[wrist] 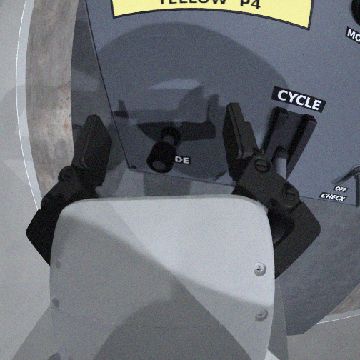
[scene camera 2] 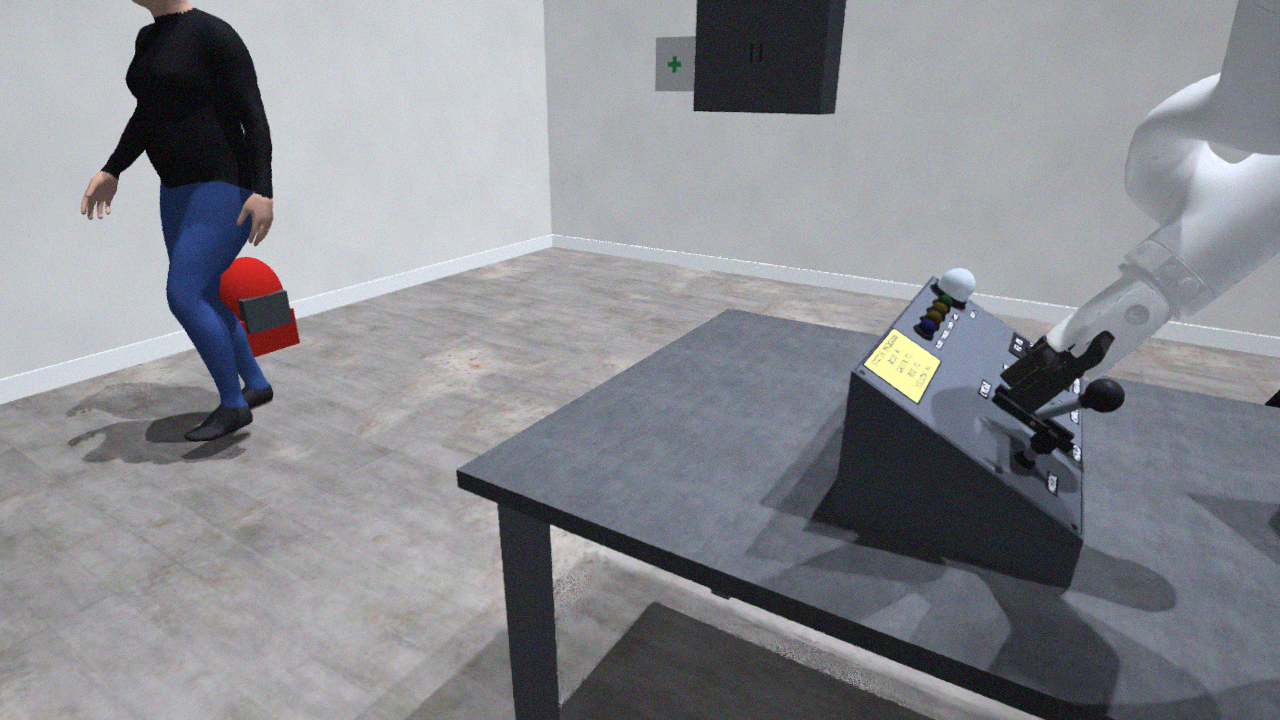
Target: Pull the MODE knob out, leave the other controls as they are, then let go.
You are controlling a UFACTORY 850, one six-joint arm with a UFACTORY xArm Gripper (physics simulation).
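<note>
The MODE knob [scene camera 2: 1042, 442] [wrist: 161, 157], a black round head on a short neck, stands out from the sloped panel near its lower corner. Its label is partly covered by the knob, with "DE" showing in the wrist view. My gripper [scene camera 2: 1023, 376] [wrist: 162, 120] is open and empty. In the wrist view its fingers stand wide apart, one on each side of the knob, not touching it. The right finger is close to the CYCLE slot [wrist: 313, 131]. In the scene view the fingers are above the panel, and the exact gap to the panel is hard to judge.
The CYCLE lever's black ball [scene camera 2: 1102, 394] stands out close beside the gripper. A CHECK toggle [wrist: 356, 172] is at the right. A yellow card [scene camera 2: 902, 365], coloured lamps and a white dome [scene camera 2: 957, 283] are higher up. The console [scene camera 2: 948, 510] stands on a table [scene camera 2: 626, 429]. A person [scene camera 2: 201, 107] is far left.
</note>
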